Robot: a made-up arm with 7 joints. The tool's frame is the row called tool.
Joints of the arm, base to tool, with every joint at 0 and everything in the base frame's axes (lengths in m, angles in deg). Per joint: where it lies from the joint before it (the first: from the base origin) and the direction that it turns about. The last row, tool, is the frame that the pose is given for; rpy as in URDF.
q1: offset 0.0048 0.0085 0.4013 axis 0 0 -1
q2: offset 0.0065 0.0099 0.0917 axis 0 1 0
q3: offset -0.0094 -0.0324 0.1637 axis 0 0 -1
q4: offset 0.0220 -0.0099 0.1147 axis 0 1 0
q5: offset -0.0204 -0.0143 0.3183 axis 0 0 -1
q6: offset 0.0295 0.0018 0.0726 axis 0 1 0
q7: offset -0.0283 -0.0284 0.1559 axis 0 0 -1
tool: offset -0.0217 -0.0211 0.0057 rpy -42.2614 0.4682 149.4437
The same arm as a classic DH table. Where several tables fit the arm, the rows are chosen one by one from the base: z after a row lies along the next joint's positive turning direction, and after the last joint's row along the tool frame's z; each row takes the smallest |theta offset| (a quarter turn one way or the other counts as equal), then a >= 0, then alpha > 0; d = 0 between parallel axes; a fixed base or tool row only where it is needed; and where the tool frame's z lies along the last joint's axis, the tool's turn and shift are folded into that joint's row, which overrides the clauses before.
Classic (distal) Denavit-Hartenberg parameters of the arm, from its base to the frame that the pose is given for. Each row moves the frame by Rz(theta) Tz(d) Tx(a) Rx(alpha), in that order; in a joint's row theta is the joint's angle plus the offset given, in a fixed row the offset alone. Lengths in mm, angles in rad.
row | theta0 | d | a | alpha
base (fixed) | 1.0567 | 0 | 9.8 | 3.1416
q1 | 1.0567 | -493 | 6.5 | 1.5708
q2 | 0 | -22.5 | -9.4 | -1.5708
q3 | 0 | -278.4 | 22 | 1.5708
q4 | 0 | -24.2 | -20.4 | -1.5708
q5 | 0 | -390.9 | 29.5 | 1.5708
q6 | 0 | -26.6 | -28.3 | -1.5708
q7 | 0.5423 | -129.4 | -7.7 | -2.404
tool (fixed) | -3.1294 | 43.5 | 0 | 0

